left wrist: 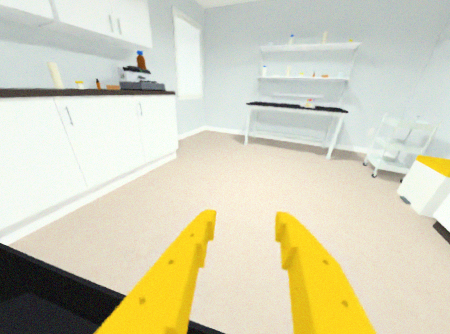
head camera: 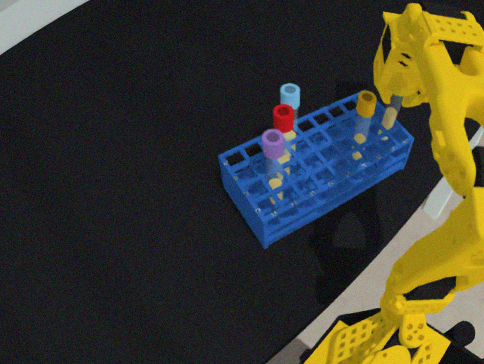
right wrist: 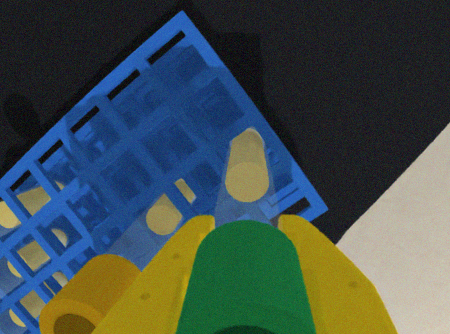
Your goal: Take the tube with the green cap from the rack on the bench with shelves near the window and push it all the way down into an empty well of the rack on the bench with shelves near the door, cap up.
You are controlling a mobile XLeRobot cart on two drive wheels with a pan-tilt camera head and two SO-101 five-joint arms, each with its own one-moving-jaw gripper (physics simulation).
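Places are measured from the left arm's base along level axes (x ahead, y left, z up), in metres.
Pixels of known places: left hand at its tool point: (left wrist: 214, 221); right hand at its tool point: (head camera: 389, 100) (right wrist: 213, 234); right arm's base at its link origin: (head camera: 391, 351).
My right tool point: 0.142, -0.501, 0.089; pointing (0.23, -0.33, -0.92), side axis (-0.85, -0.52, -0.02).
Note:
Behind a point stands the place of what it marks, as x, y, z.
My right gripper (head camera: 398, 96) @(0.141, -0.501, 0.089) (right wrist: 246, 220) @(0.141, -0.501, 0.089) is shut on the green-capped tube (head camera: 389, 118) @(0.137, -0.503, 0.062) (right wrist: 247, 270), its jaws on both sides just under the cap. The tube is cap up and slightly tilted in the right wrist view. Its lower end is at the end wells of the blue rack (head camera: 245, 210) @(0.209, -0.341, 0.012) (right wrist: 186, 22) @(0.185, -0.543, 0.044); how deep it sits I cannot tell. In the head view the jaws hide most of the green cap. An orange-capped tube (head camera: 366, 105) @(0.152, -0.463, 0.103) (right wrist: 92, 290) @(0.158, -0.481, 0.102) stands in the rack beside it. My left gripper (left wrist: 246, 217) @(-0.244, -0.053, 0.111) is open and empty, its jaws apart over the floor.
Light blue (head camera: 290, 95) @(0.215, -0.424, 0.106), red (head camera: 283, 118) @(0.203, -0.395, 0.106) and purple (head camera: 273, 143) @(0.192, -0.367, 0.106) capped tubes stand toward the rack's other end. The rack is on a black bench top (head camera: 125, 200) @(0.338, -0.275, -0.013). The left wrist view shows a far bench with shelves (left wrist: 310, 46) @(-3.528, 0.489, 0.882), a window (left wrist: 188, 55) @(-3.484, -1.634, 0.750) and a cart (left wrist: 390, 165) @(-2.420, 1.562, -0.575).

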